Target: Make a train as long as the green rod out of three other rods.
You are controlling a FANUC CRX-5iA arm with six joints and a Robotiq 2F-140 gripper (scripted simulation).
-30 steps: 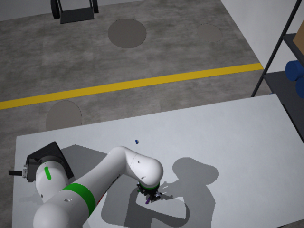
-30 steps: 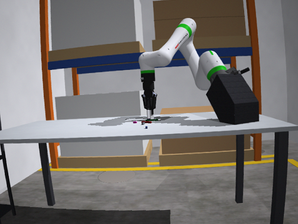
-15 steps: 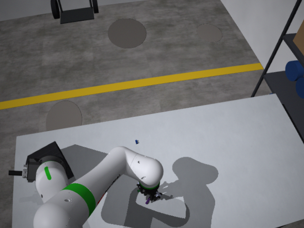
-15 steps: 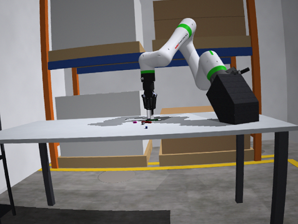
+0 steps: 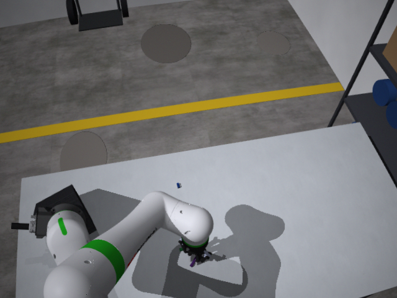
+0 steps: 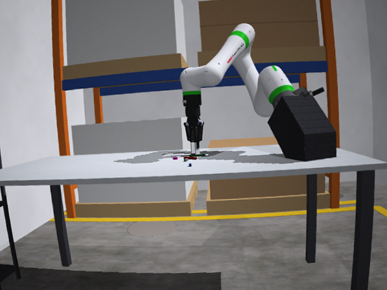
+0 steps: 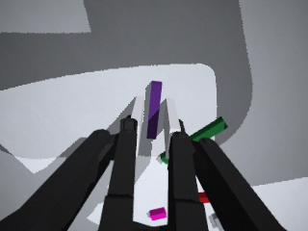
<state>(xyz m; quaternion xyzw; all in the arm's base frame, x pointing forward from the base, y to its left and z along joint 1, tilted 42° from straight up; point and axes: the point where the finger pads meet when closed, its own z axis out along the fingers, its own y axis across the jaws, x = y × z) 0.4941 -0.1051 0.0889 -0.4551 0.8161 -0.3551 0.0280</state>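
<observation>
My hand is 30 mm above the purple rod. From my hand the other things lie so: red rod 140 mm to the left, 30 mm below, 10 mm ahead; then green rod 50 mm to the left, 30 mm below, 20 mm behind; then magenta rod 130 mm to the left, 80 mm ahead, 30 mm below.
</observation>
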